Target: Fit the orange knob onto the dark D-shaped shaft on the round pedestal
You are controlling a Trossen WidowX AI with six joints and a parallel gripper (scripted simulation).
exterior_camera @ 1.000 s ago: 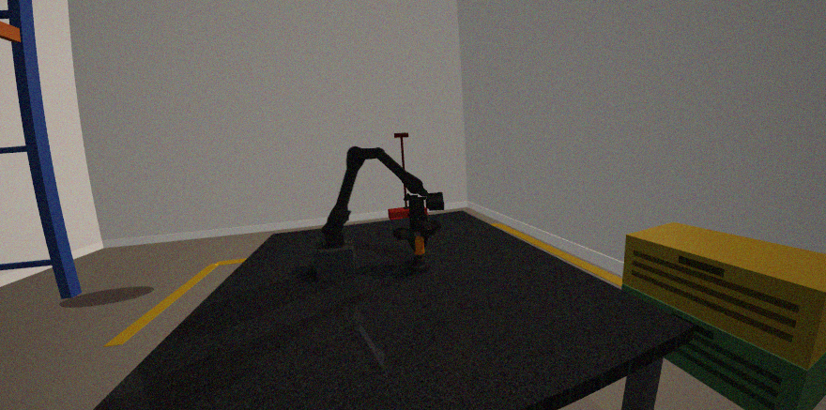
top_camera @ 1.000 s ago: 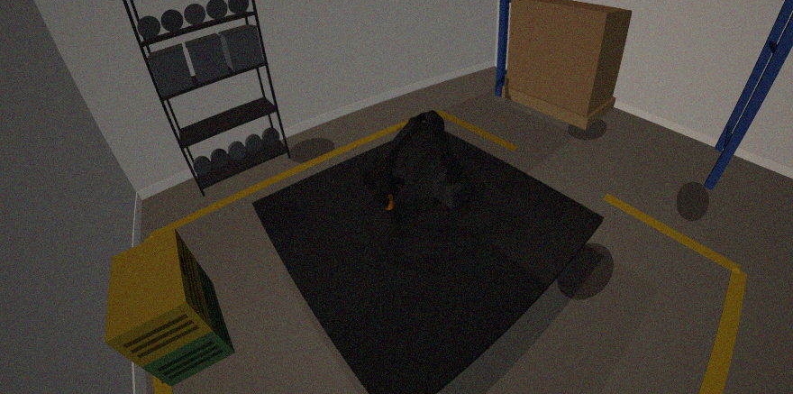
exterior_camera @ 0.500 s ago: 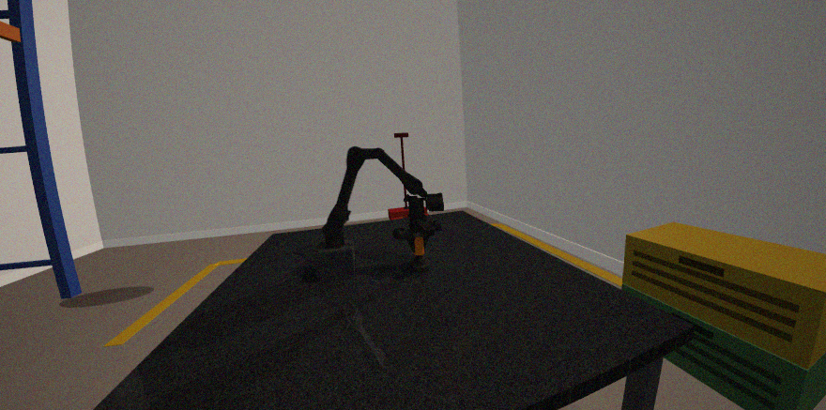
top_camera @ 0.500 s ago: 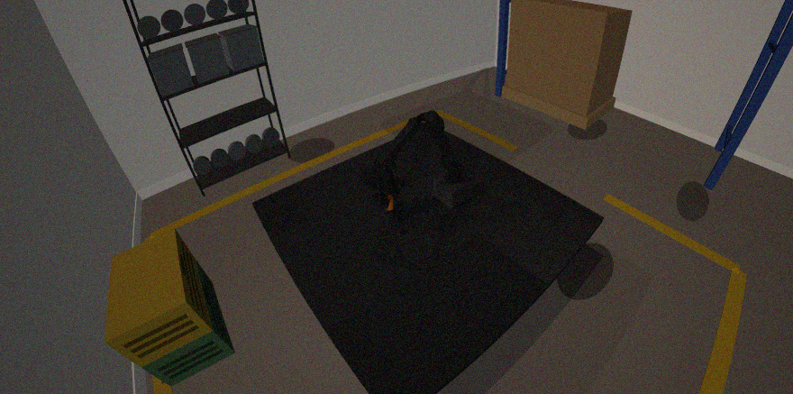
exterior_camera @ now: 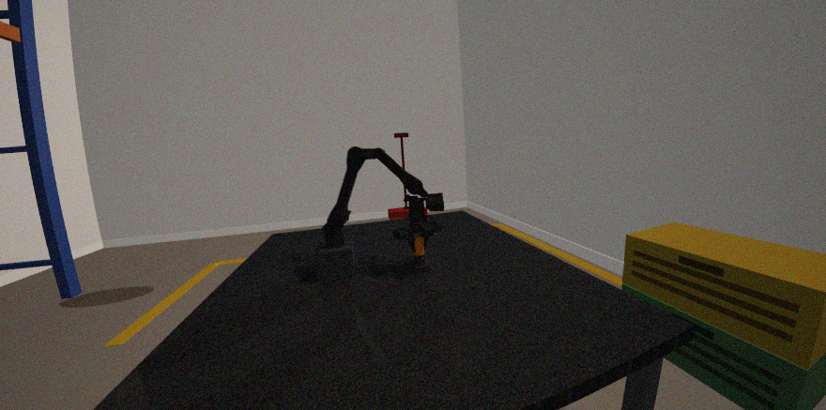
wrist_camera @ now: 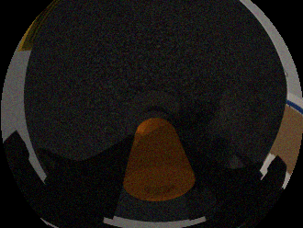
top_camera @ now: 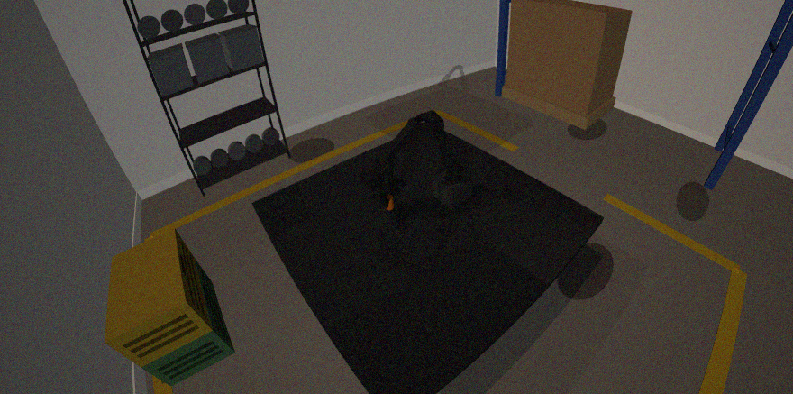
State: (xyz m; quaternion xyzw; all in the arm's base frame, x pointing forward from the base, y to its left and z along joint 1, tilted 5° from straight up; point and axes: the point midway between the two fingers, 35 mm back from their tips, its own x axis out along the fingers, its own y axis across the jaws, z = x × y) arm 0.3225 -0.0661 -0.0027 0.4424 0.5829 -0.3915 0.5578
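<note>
The orange knob lies 20 mm above my gripper tip. Round my gripper tip: round pedestal: 40 mm below.
</note>
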